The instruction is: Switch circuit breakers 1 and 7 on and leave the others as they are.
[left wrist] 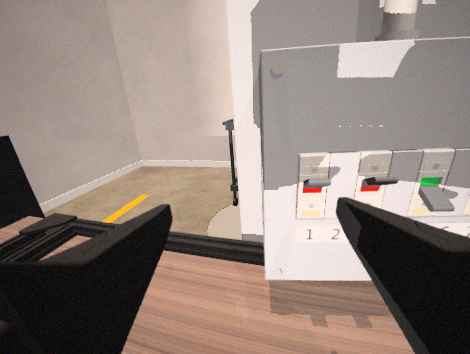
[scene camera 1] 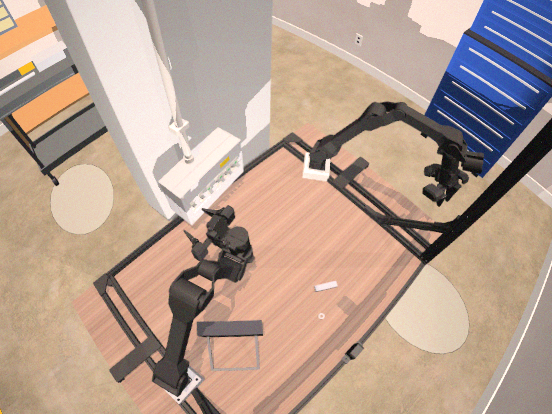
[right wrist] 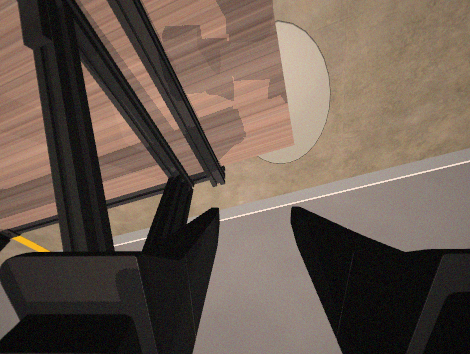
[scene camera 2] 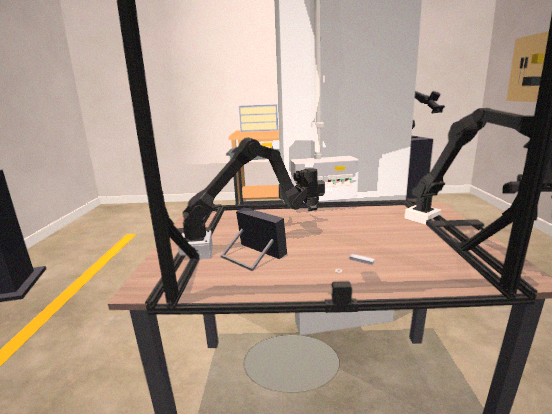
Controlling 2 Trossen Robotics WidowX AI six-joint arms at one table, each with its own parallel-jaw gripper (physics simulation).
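Seen in the pictures: left gripper, fingertip midpoint: point(left wrist: 252, 208) point(scene camera 1: 192, 219) point(scene camera 2: 295, 184); right gripper, fingertip midpoint: point(scene camera 1: 442, 203) point(right wrist: 254, 214) point(scene camera 2: 544, 220); left arm's base, origin of the base link: point(scene camera 1: 177, 380) point(scene camera 2: 195, 237); right arm's base, origin of the base link: point(scene camera 1: 317, 163) point(scene camera 2: 423, 209).
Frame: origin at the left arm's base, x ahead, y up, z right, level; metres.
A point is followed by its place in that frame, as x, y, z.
The breaker box point(scene camera 1: 202, 162) {0.535, 0.164, -0.364} point(scene camera 2: 325, 164) {0.532, 0.153, -0.327} point(left wrist: 310, 100) {0.428, 0.135, -0.322} is mounted at the table's far edge. In the left wrist view, breaker 1 point(left wrist: 312, 189) {0.433, 0.075, -0.323} shows red with its lever raised and sticking out. The second breaker point(left wrist: 370, 188) {0.472, 0.075, -0.325} also shows red with its lever raised. The third breaker point(left wrist: 430, 181) {0.512, 0.079, -0.327} shows green with its lever down. Breaker 7 is not clearly visible. My left gripper point(scene camera 1: 195, 221) {0.394, 0.083, -0.283} point(left wrist: 252, 208) {0.394, 0.083, -0.283} is open and empty in front of the box's left end, apart from the levers. My right gripper point(right wrist: 254, 214) {0.957, 0.111, 0.336} is part open and empty, far from the box, beyond the table's right side.
A dark panel on a wire stand point(scene camera 1: 230, 328) {0.220, 0.073, 0.027} point(scene camera 2: 261, 232) {0.222, 0.021, 0.051} stands near my left arm's base. A small pale bar point(scene camera 1: 326, 286) {0.525, -0.046, 0.157} point(scene camera 2: 361, 259) {0.522, -0.049, 0.162} and a small ring point(scene camera 1: 321, 313) {0.444, -0.056, 0.197} lie on the table. Black frame rails edge the table, with an upright post point(scene camera 2: 145, 150) {-0.028, 0.340, 0.302}.
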